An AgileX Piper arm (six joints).
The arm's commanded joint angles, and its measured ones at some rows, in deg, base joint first. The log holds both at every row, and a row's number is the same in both.
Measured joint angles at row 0:
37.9, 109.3, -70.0, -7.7, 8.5, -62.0
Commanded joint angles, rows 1 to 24:
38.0, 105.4, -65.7, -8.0, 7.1, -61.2
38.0, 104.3, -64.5, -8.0, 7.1, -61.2
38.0, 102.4, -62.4, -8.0, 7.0, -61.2
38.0, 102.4, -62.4, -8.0, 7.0, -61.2
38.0, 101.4, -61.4, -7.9, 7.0, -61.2
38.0, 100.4, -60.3, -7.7, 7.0, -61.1
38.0, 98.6, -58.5, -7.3, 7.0, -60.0
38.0, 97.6, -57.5, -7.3, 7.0, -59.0
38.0, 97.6, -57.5, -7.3, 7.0, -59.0
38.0, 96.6, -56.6, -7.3, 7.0, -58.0
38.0, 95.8, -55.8, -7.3, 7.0, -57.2
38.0, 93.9, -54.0, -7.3, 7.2, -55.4
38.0, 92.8, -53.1, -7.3, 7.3, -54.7
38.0, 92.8, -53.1, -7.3, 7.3, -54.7
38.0, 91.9, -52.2, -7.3, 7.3, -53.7
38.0, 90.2, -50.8, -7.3, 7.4, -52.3
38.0, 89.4, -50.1, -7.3, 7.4, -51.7
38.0, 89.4, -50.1, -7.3, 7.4, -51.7
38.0, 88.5, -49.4, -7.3, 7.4, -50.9
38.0, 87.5, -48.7, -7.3, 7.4, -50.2
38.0, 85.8, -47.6, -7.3, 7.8, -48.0
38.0, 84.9, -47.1, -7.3, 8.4, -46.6
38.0, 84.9, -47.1, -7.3, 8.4, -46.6
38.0, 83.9, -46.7, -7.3, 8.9, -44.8
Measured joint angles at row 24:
37.9, 86.6, -47.9, -7.5, 7.7, -49.1
